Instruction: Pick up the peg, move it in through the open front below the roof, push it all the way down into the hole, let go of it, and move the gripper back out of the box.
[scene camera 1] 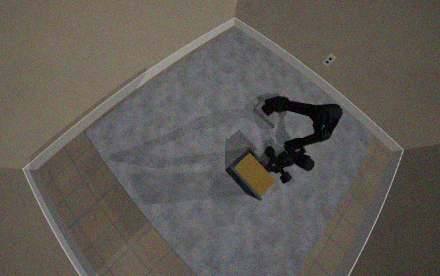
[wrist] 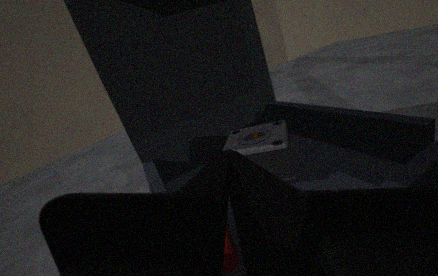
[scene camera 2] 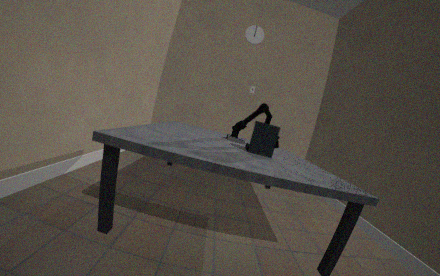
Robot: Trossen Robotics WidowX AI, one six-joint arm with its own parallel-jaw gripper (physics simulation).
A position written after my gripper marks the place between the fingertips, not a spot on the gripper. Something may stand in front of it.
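In the wrist view I can see my gripper (wrist: 227, 159), and that same view shows me a dark box (wrist: 333, 148).
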